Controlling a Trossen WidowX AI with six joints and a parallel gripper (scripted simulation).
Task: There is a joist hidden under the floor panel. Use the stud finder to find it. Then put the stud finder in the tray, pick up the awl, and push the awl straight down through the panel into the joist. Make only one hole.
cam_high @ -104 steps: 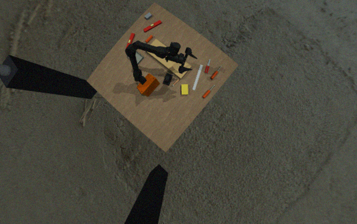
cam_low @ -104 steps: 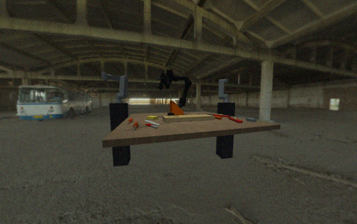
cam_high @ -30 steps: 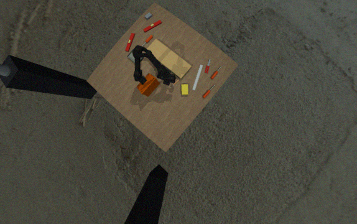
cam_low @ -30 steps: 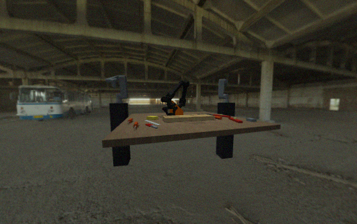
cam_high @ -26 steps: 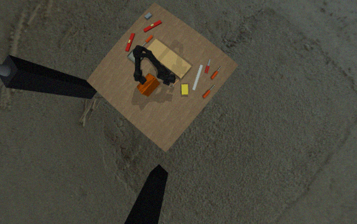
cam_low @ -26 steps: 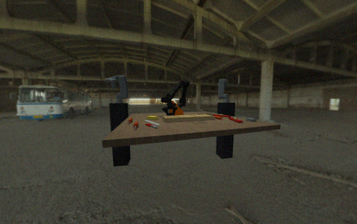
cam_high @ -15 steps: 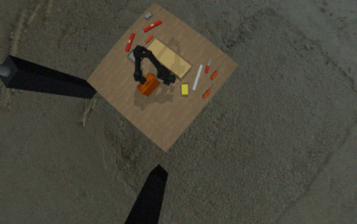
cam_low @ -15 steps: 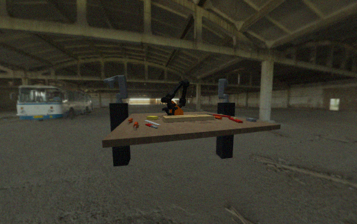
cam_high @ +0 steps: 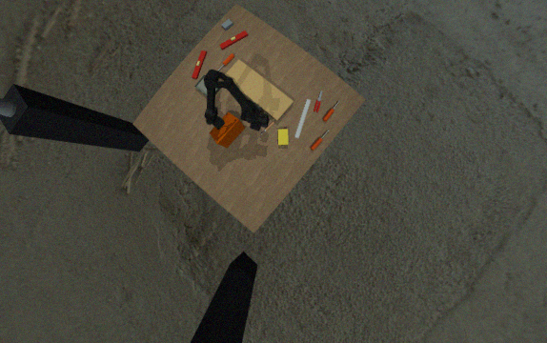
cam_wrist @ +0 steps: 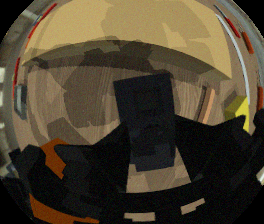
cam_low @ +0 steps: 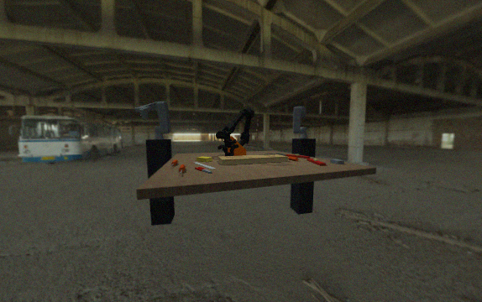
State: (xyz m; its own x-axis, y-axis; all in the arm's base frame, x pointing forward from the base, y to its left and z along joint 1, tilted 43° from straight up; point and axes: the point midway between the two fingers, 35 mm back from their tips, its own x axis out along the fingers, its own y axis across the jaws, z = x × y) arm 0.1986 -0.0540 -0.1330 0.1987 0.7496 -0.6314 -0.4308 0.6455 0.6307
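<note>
Now: the awl 90 mm to the right of my gripper tip and 20 mm below it. The rest, counted from my gripper tip: green light 20 mm ahead, 10 mm to the left, 30 mm above; white ruler 240 mm ahead, 220 mm to the right, 20 mm below; yellow stud finder 40 mm ahead, 220 mm to the right, 10 mm below.
</note>
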